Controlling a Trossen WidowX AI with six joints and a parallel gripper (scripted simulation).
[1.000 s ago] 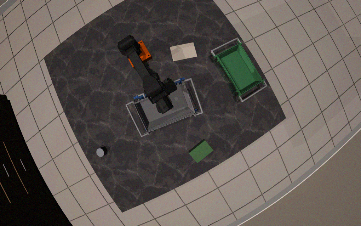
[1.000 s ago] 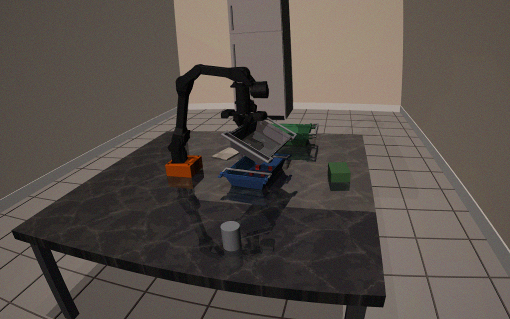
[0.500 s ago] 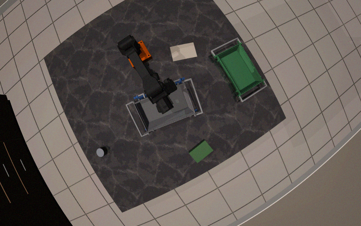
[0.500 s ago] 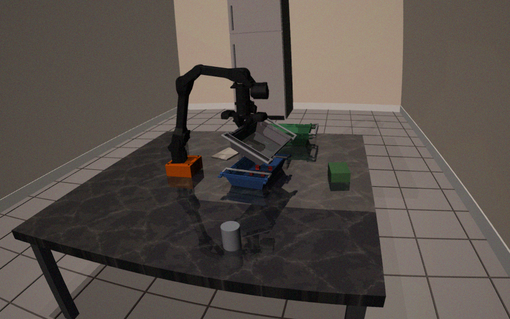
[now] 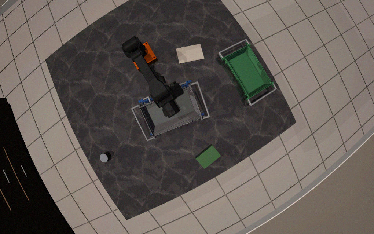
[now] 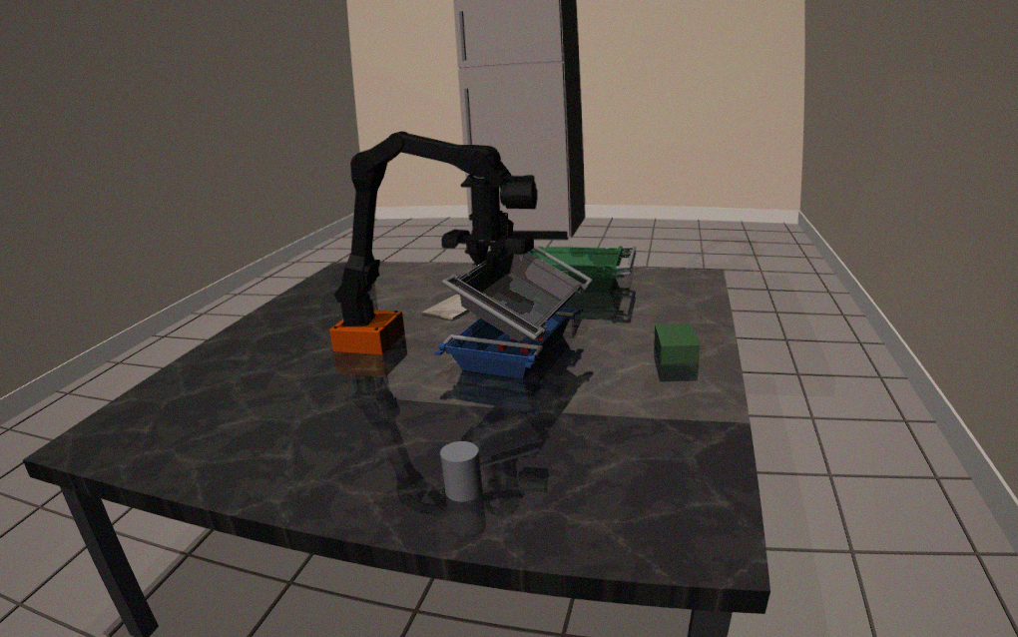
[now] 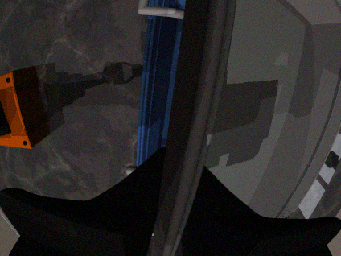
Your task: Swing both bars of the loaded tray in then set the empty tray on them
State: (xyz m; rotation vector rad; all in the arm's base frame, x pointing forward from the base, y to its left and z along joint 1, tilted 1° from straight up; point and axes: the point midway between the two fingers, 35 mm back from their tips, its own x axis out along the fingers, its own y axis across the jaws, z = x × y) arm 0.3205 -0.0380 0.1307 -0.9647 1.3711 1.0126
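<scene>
Now: the grey tray 8 cm ahead of my gripper tip, 2 cm to the right of it and 1 cm below it. Also, from my gripper tip: green block 39 cm ahead, 2 cm to the right, 14 cm below; grey cylinder 2 cm ahead, 52 cm to the right, 12 cm below; beige sheet 14 cm behind, 27 cm to the left, 15 cm below.
</scene>
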